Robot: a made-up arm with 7 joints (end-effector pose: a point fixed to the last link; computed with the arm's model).
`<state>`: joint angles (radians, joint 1 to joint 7).
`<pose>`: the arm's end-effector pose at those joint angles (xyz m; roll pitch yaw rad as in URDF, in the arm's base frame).
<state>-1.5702 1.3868 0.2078 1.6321 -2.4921 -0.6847 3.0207</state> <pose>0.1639 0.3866 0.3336 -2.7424 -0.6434 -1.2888</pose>
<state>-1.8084 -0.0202 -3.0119 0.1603 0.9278 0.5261 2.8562</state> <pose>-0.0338 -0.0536 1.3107 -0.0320 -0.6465 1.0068</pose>
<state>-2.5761 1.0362 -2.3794 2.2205 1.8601 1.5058 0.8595</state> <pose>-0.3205 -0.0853 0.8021 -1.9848 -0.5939 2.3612</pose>
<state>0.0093 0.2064 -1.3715 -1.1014 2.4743 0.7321 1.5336</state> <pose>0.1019 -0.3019 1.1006 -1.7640 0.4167 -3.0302</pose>
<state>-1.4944 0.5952 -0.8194 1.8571 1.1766 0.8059 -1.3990</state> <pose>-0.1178 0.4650 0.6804 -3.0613 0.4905 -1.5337</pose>
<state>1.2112 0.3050 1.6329 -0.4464 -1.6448 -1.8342 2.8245</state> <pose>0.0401 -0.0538 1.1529 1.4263 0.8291 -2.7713</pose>
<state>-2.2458 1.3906 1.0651 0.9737 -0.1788 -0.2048 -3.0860</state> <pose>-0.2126 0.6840 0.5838 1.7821 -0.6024 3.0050</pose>
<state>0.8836 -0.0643 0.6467 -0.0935 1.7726 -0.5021 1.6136</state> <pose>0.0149 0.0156 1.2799 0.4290 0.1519 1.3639</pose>
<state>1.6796 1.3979 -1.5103 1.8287 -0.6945 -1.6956 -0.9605</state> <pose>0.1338 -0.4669 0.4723 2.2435 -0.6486 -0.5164</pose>
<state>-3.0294 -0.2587 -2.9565 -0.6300 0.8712 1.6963 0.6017</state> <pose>-0.0047 -0.0780 1.2309 -1.1413 1.1934 -2.3255</pose>
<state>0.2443 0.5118 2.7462 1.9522 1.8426 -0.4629 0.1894</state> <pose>-0.0982 -0.1634 0.9669 -1.7129 -0.6431 2.1934</pose>
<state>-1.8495 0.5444 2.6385 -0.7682 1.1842 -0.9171 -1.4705</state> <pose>-0.1925 0.4722 0.9432 -2.0673 -0.9508 0.3360</pose>
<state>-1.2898 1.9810 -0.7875 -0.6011 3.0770 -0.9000 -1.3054</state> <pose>0.2349 0.6064 0.2952 -2.2692 0.5809 -0.4199</pose>
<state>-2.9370 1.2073 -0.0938 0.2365 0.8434 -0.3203 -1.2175</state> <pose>-0.7046 0.1892 0.7680 0.8157 1.0373 -2.2020</pose>
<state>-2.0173 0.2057 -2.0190 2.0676 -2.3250 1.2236 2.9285</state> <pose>-0.2082 -0.1342 0.9105 -0.5940 0.8038 -2.1872</pose>
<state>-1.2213 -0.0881 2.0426 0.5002 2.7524 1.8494 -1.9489</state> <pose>-0.0095 -0.1042 1.2124 1.3761 -0.1005 -1.9751</pose>
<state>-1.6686 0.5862 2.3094 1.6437 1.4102 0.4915 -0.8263</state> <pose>0.2160 0.0613 1.0650 -1.0413 0.6574 -2.3292</pose>
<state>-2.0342 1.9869 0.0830 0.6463 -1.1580 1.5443 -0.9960</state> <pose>-0.1899 0.4021 0.1072 -2.0908 -0.9556 2.8654</pose>
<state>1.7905 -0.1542 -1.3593 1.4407 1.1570 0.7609 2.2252</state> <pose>0.2569 -0.1445 1.0549 1.7414 -1.2116 0.2711</pose>
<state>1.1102 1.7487 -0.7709 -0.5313 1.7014 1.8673 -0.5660</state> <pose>0.0627 -0.5963 0.4453 -2.3376 0.4550 1.0454</pose>
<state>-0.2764 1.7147 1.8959 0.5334 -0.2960 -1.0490 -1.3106</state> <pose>0.6779 0.1337 0.5519 -1.6671 1.2487 -0.8419</pose>
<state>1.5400 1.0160 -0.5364 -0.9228 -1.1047 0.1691 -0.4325</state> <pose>-0.1975 -0.4724 1.0099 0.1062 -0.2952 0.3090</pose>
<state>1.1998 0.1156 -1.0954 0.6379 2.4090 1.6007 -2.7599</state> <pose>0.1040 -0.1995 1.2059 1.1044 -0.5656 -0.5376</pose>
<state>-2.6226 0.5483 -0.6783 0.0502 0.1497 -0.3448 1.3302</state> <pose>-0.3062 0.2857 1.1795 -0.1210 0.2968 1.7652</pose>
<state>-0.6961 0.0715 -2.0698 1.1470 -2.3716 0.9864 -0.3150</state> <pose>-0.2220 0.1149 1.1366 0.5901 -0.1903 -0.5086</pose>
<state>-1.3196 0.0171 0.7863 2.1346 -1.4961 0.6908 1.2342</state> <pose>0.2774 0.1519 0.7936 2.2759 0.7656 -2.8534</pose>
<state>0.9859 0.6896 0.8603 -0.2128 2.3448 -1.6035 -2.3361</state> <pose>0.2263 -0.4020 1.0059 -2.2240 0.4703 -2.9581</pose>
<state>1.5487 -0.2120 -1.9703 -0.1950 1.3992 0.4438 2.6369</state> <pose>-0.0690 0.0826 1.3114 -0.1794 -0.1655 2.7193</pose>
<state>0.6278 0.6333 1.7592 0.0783 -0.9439 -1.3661 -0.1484</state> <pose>0.2180 -0.1576 1.1581 -0.6753 -0.6964 -0.7840</pose>
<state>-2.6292 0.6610 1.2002 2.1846 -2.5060 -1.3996 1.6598</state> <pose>-0.0404 0.2228 0.7563 -1.8349 0.7894 -2.3584</pose>
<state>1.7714 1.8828 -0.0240 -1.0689 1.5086 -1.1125 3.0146</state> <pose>-0.0833 -0.5438 0.5661 1.1395 0.5111 0.8322</pose>
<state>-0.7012 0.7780 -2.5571 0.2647 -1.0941 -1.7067 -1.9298</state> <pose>0.2878 0.4103 0.9634 -2.3318 0.4297 -0.5956</pose>
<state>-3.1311 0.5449 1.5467 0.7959 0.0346 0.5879 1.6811</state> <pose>-0.3273 0.2924 1.1389 -1.3680 -0.6778 -0.0370</pose>
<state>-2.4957 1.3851 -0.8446 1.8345 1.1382 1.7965 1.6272</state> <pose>-0.3719 0.1755 0.3394 2.1351 0.3532 2.4208</pose>
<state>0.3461 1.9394 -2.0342 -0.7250 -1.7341 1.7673 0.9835</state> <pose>0.4577 -0.3419 0.3057 0.2169 -0.3920 0.8850</pose>
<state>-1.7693 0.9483 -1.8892 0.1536 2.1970 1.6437 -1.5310</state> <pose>-0.1272 0.6044 0.8550 2.5190 0.3500 -2.9911</pose>
